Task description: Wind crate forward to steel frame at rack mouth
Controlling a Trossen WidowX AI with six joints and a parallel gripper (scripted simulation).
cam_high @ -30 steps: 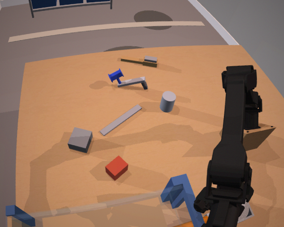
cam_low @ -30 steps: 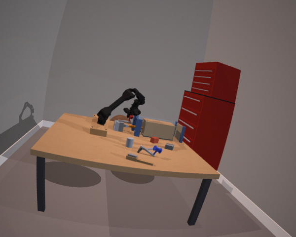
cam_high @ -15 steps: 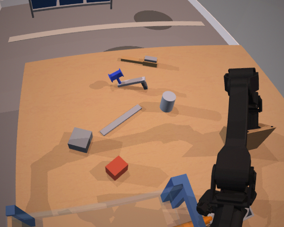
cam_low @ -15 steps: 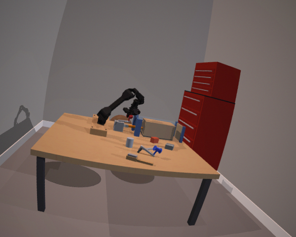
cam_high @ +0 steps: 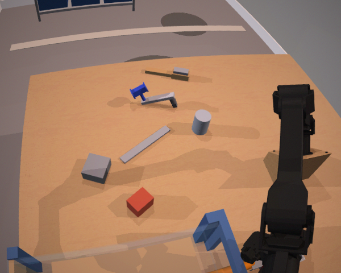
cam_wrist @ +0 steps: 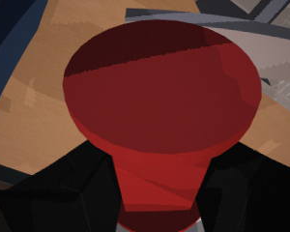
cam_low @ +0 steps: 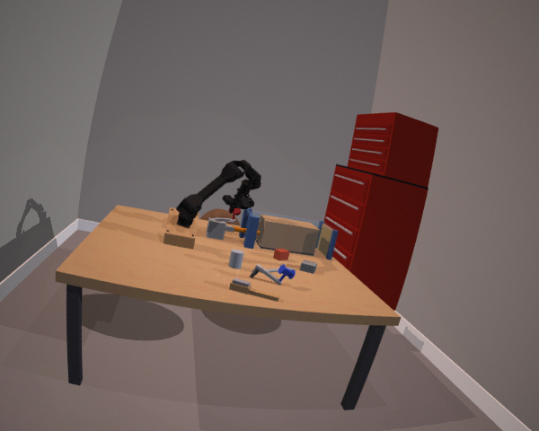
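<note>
Now: gripper tip 2 cm past the red-gripped winch handle, 4 cm to the left of it and 3 cm above it. Round my gripper tip: blue steel frame (9 cm ahead, 5 cm to the right, 2 cm below); red knob (1 cm ahead, 1 cm to the right); grey winch (8 cm behind, 9 cm to the right, 10 cm below).
</note>
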